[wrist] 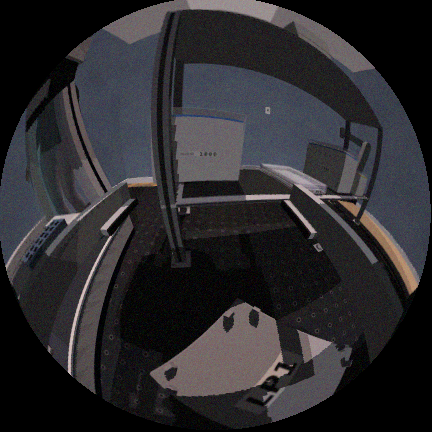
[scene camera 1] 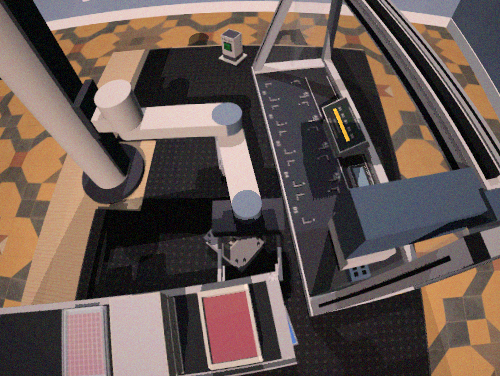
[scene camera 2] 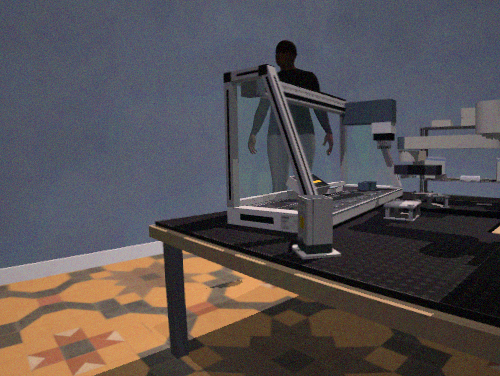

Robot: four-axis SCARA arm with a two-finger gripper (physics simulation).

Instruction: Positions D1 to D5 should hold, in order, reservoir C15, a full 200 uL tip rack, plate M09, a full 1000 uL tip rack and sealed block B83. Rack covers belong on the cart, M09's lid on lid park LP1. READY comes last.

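Note:
My gripper [scene camera 1: 250, 276] [wrist: 207, 190] is open, with nothing visible between its fingers. It hangs beside lid park LP1 [scene camera 1: 241, 250] [wrist: 225, 355], towards the shelf unit. LP1 is a pale, turned stand with no lid on it. Positions D1 to D5 lie along the near side of the deck [scene camera 1: 300, 250], showing bare corner brackets. A pale box [wrist: 210, 145] labelled 1000 stands on the lower shelf. A red-topped item [scene camera 1: 232, 325] and a pink gridded item [scene camera 1: 86, 340] sit at the bottom of scene camera 1. I cannot identify C15, M09 or B83 by label.
The shelf unit [wrist: 164, 125] holds another box [wrist: 325, 162] and a flat clear item [wrist: 292, 176]. The blue pipetting head [scene camera 1: 410, 210] [scene camera 2: 370, 112] overhangs the deck. A blue block [scene camera 1: 359, 272] [scene camera 2: 367, 185], a yellow-barred screen [scene camera 1: 342, 125] and a small device [scene camera 1: 231, 45] [scene camera 2: 316, 220] stand around. A person [scene camera 2: 295, 100] stands behind.

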